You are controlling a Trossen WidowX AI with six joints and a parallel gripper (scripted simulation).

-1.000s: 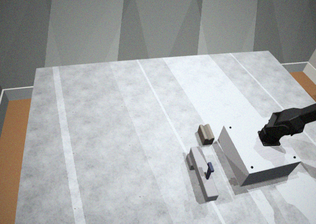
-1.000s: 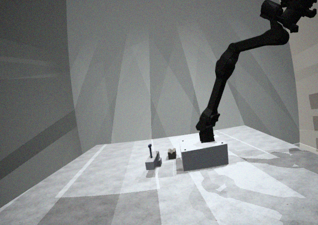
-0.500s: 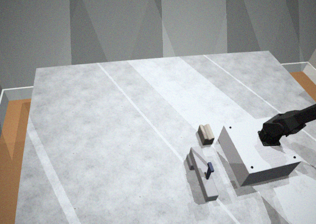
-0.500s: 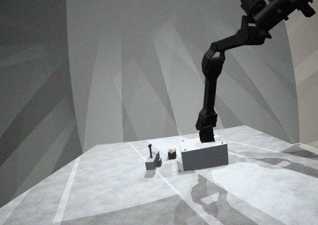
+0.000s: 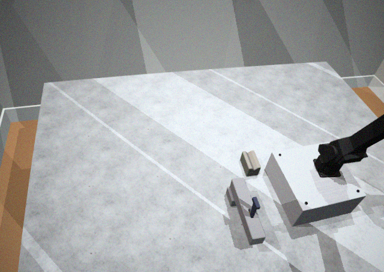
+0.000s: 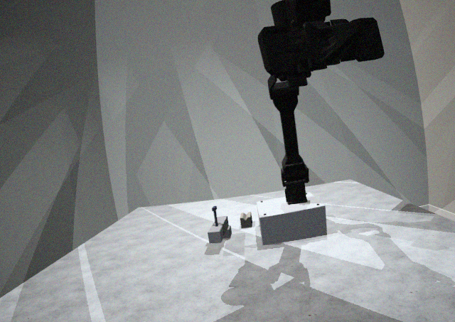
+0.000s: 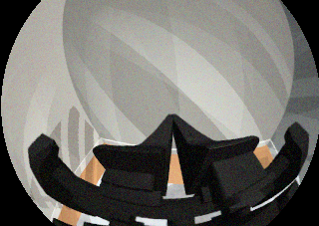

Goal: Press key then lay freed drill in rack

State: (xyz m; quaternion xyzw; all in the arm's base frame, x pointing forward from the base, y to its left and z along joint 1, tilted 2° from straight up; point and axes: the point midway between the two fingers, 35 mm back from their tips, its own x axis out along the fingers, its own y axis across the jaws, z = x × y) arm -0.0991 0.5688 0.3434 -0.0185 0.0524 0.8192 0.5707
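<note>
My gripper tip is now 35 cm short of the blue key, 48 cm to the left of it and 33 cm above it. The rest, counted from my gripper tip: housing block 36 cm ahead, 51 cm to the right, 39 cm below; then notched rack 30 cm ahead, 68 cm to the right, 42 cm below; then drill 36 cm ahead, 53 cm to the right, 38 cm below.
</note>
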